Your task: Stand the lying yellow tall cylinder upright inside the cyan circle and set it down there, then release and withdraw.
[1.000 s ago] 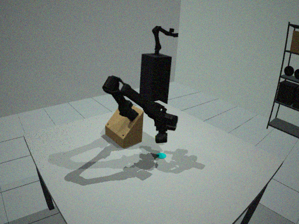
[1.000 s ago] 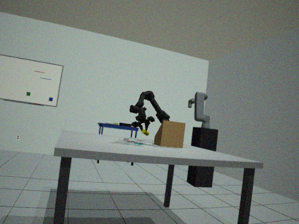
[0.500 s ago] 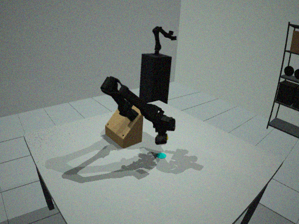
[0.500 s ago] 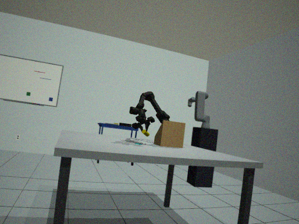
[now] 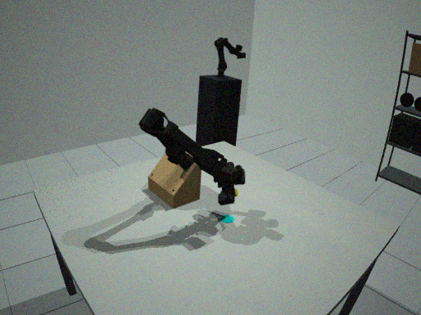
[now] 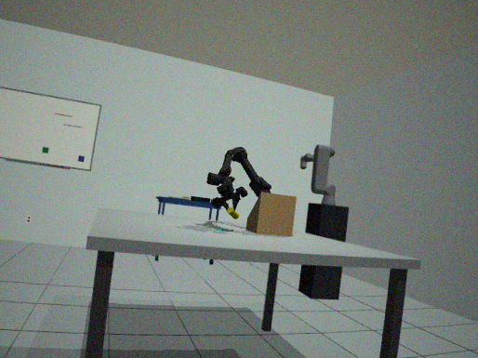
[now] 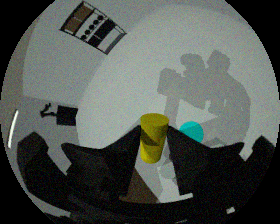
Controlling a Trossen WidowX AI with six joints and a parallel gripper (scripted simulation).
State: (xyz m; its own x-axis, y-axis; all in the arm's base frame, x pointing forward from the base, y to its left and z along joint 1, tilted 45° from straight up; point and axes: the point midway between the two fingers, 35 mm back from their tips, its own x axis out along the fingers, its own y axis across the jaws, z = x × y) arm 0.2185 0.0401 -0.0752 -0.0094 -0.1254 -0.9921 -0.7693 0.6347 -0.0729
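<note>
Now: the cyan circle 3 cm ahead of my gripper tip, 4 cm to the right of it and 10 cm below it. From my gripper tip the other things lie so: yellow tall cylinder 1 cm behind, 1 cm to the right, 1 cm below.
</note>
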